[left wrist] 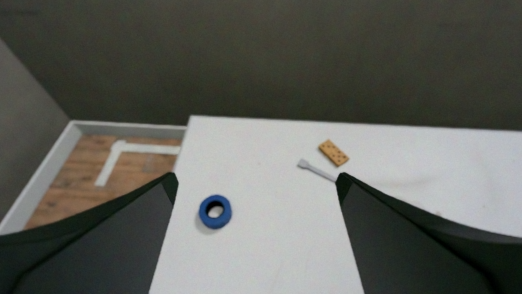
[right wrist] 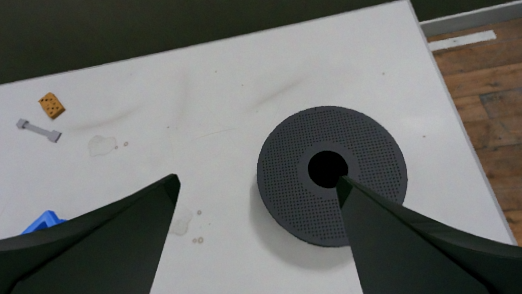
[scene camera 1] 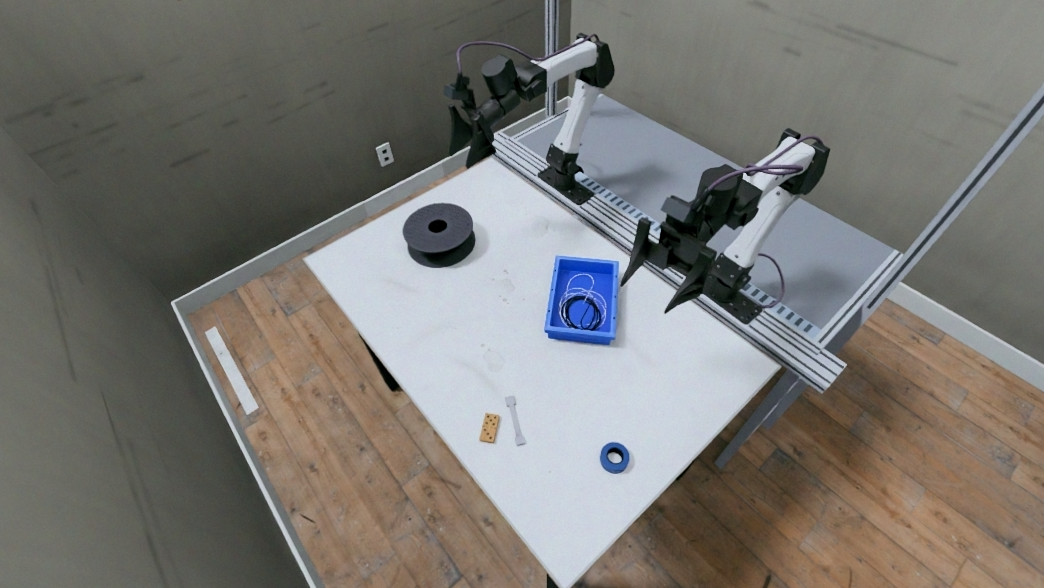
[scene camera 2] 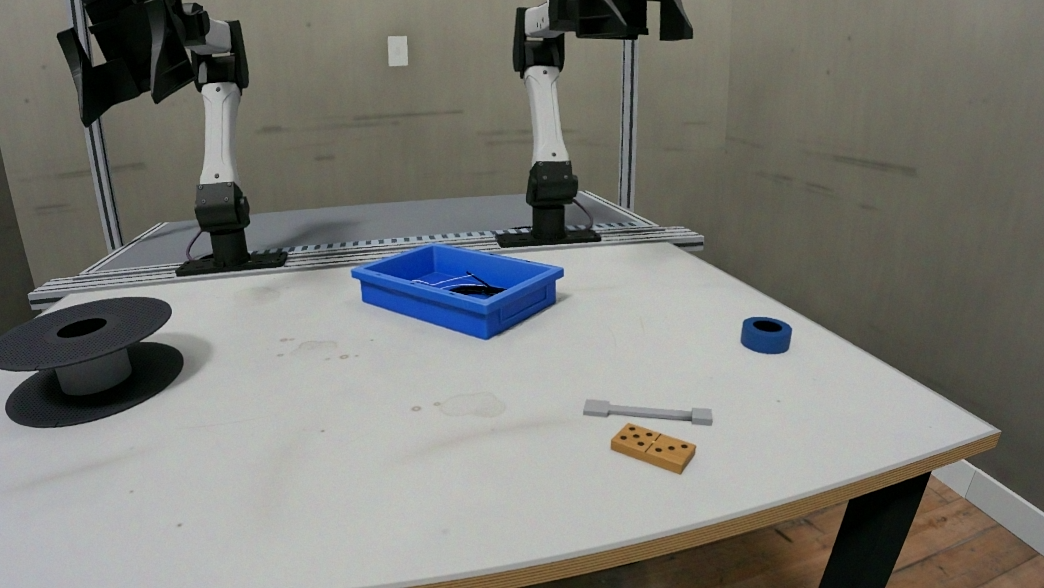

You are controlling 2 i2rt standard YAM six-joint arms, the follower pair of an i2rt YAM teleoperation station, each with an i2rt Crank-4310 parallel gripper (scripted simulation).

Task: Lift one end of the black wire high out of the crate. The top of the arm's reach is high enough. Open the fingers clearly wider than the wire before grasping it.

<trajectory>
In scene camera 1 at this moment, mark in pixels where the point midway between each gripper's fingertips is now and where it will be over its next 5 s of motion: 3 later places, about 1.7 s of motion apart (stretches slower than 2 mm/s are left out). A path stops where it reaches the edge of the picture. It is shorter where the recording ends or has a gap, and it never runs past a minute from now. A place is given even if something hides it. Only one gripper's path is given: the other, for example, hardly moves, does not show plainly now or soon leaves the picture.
My left gripper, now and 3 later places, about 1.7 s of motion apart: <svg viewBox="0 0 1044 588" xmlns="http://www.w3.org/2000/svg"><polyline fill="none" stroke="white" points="642,297 599,302 590,297 584,314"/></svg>
</trajectory>
